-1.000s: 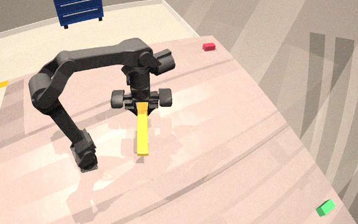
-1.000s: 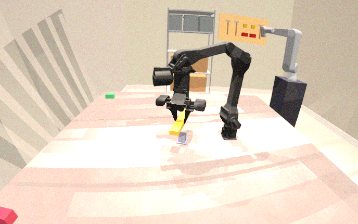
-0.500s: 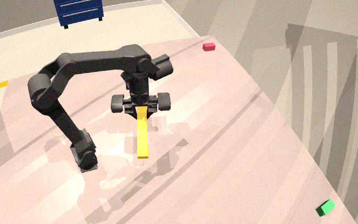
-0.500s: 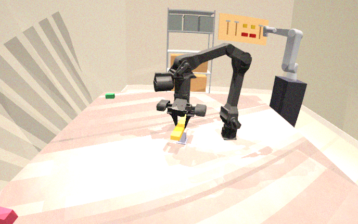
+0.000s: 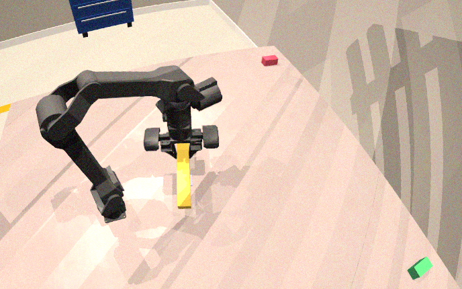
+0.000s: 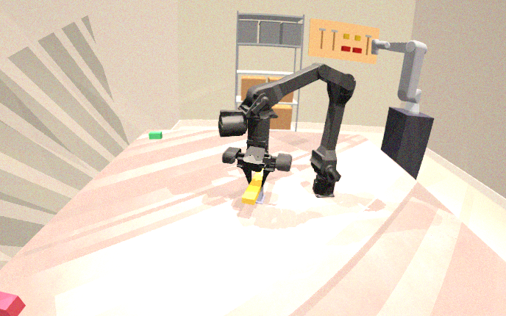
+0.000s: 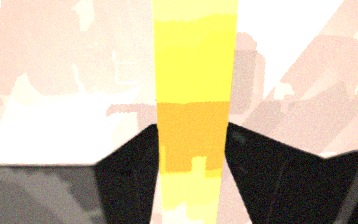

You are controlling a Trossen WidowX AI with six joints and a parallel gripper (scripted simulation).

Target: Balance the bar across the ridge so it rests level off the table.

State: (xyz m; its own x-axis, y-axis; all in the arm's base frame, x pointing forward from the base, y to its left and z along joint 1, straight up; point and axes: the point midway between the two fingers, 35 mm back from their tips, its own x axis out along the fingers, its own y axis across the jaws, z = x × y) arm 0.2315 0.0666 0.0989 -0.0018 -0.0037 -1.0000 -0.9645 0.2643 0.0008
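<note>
Now: the yellow bar 30 mm to the right of my gripper tip and 10 mm behind it. The rest, counted from my gripper tip: green block 570 mm to the right, 510 mm ahead, 50 mm below; red block 510 mm ahead, 430 mm to the left, 50 mm below.
</note>
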